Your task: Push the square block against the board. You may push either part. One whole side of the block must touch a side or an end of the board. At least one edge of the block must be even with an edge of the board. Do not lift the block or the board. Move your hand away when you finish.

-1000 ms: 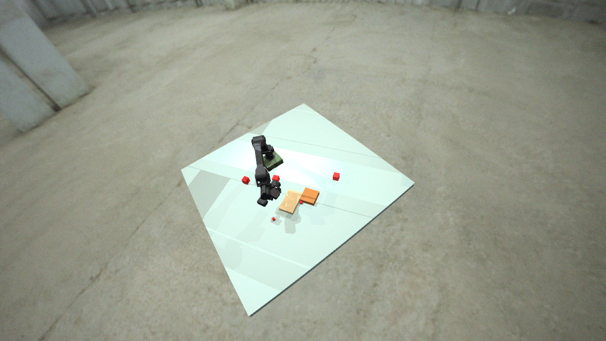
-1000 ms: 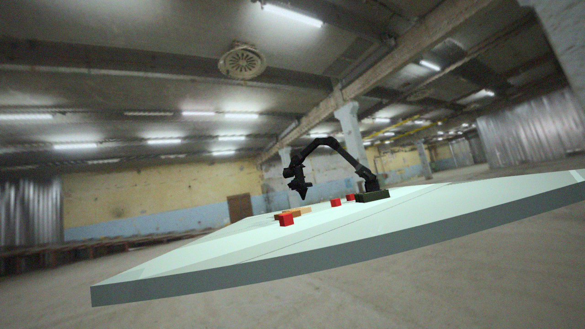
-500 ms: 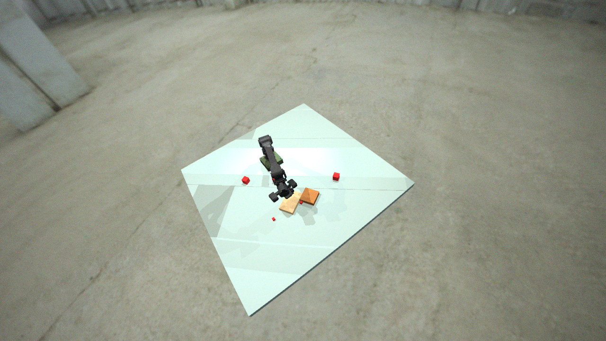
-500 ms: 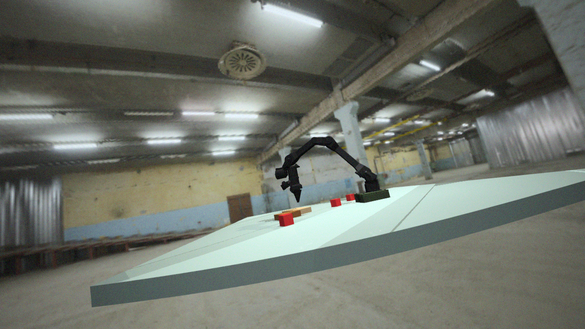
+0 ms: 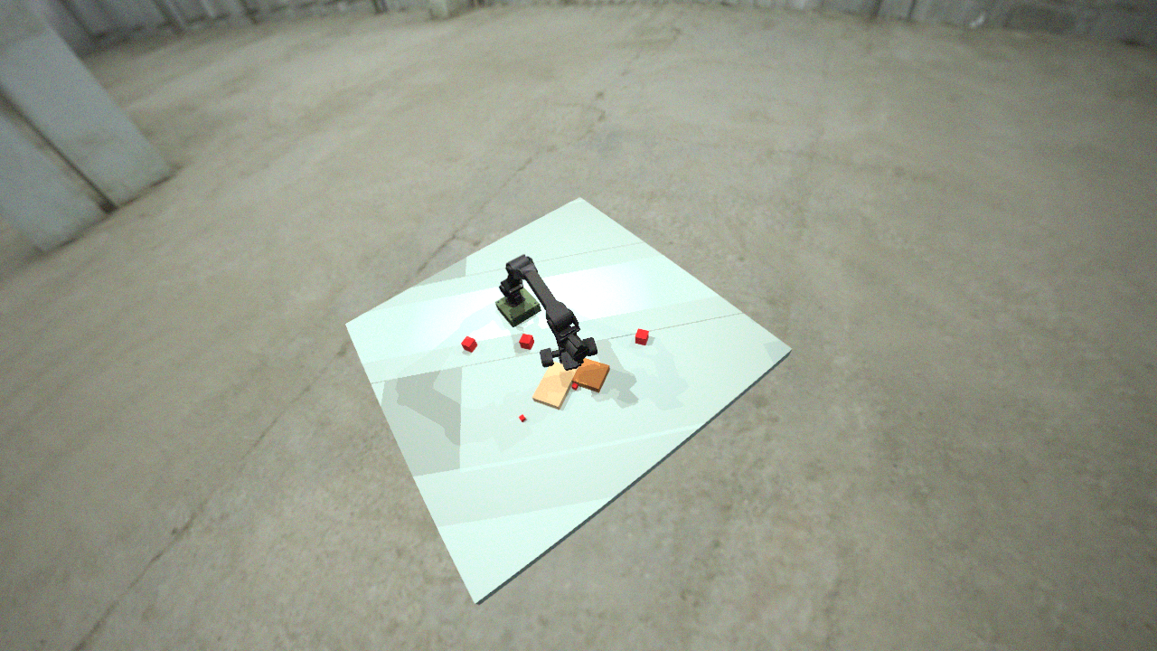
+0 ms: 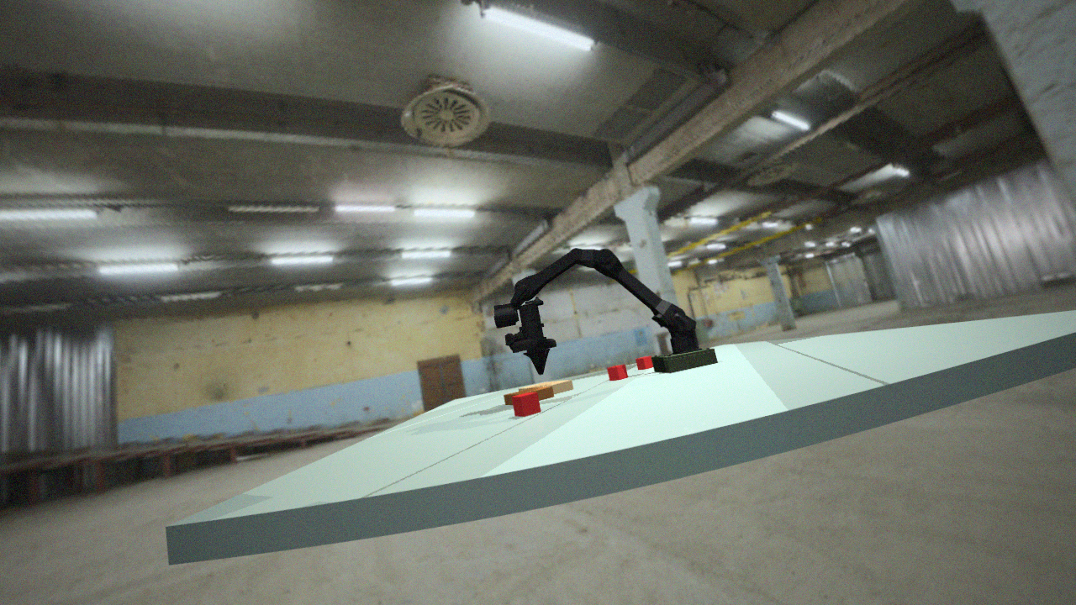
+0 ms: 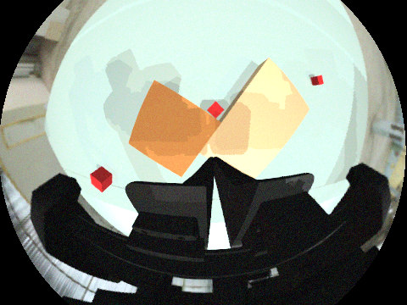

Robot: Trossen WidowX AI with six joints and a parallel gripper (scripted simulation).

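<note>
My gripper tip is 50 mm short of the orange square block, 50 mm above it and 40 mm to the right of it. The rest, counted from my gripper tip: pale wooden board 80 mm to the right, 50 mm below, 10 mm behind.
</note>
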